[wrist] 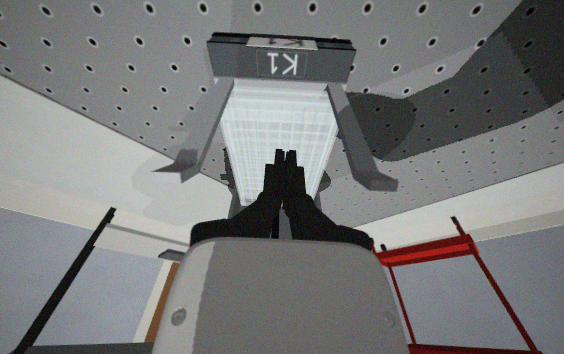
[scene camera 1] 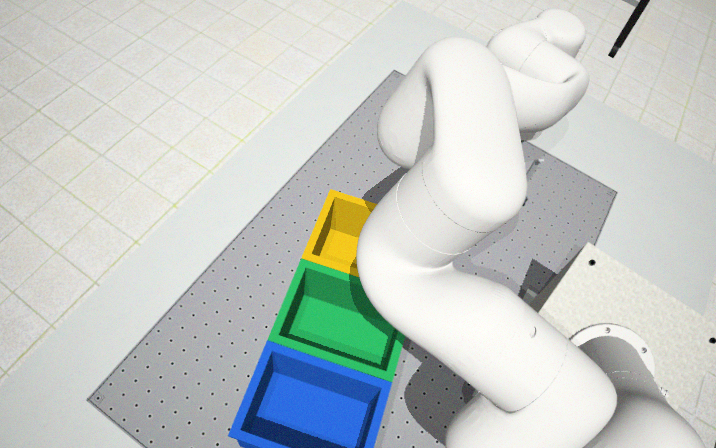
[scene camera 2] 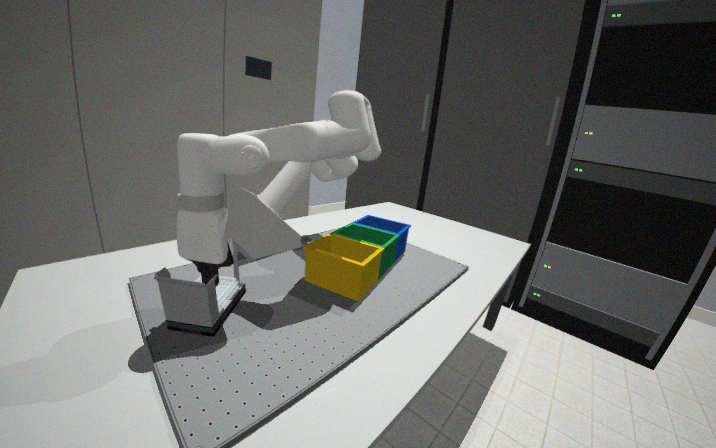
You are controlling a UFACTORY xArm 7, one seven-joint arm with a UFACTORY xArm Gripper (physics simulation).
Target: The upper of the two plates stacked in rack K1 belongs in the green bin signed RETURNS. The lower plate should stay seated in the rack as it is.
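Frame: origin at the arm's base, x back, y right, z up, level; millimetres.
Seen in the pictures: gripper, fingertip midpoint: point(wrist: 283, 161); arm's base at its link origin: point(scene camera 1: 605, 366) point(scene camera 2: 265, 210).
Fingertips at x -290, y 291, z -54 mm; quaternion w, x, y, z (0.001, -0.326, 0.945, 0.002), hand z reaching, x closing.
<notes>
Pixels of each thing's middle, then the offset from my fingertips to it. "spot": a spot on its surface instead. Level surfaces: height alone.
- Rack K1 at the middle of its body: point(wrist: 277, 174) point(scene camera 2: 206, 285) dy +9, dx -2, dz +8 mm
- green bin at the middle of its body: point(scene camera 1: 341, 330) point(scene camera 2: 364, 249) dy -431, dx -52, dz -2 mm
- blue bin at a spot on its surface: point(scene camera 1: 311, 404) spot: dy -533, dx -32, dz -46 mm
- perforated board at its surface level: dz -52 mm
Rack K1 point(scene camera 2: 184, 301) point(wrist: 230, 62) stands near one end of the perforated board, with upright corner guides around its plates. A clear, gridded plate point(scene camera 2: 228, 287) point(wrist: 280, 112) lies in it, looking flat. Its edges do not let me tell the upper plate from the lower one. My gripper point(scene camera 2: 210, 281) point(wrist: 283, 161) is shut with nothing between its fingertips. It points down over the plate, within the rack's outline; the gap to the plate cannot be told. The green bin point(scene camera 1: 337, 324) point(scene camera 2: 389, 256) looks empty; its sign does not show. The arm hides the gripper in scene camera 1.
The yellow bin point(scene camera 1: 337, 240) point(scene camera 2: 337, 272) adjoins the green bin on the rack's side, the blue bin point(scene camera 1: 311, 404) point(scene camera 2: 402, 243) on the other. All stand on the perforated board point(scene camera 1: 211, 297). The rack's tall corner guides point(wrist: 206, 127) rise around the plates. A red frame point(wrist: 430, 251) shows beyond the table.
</notes>
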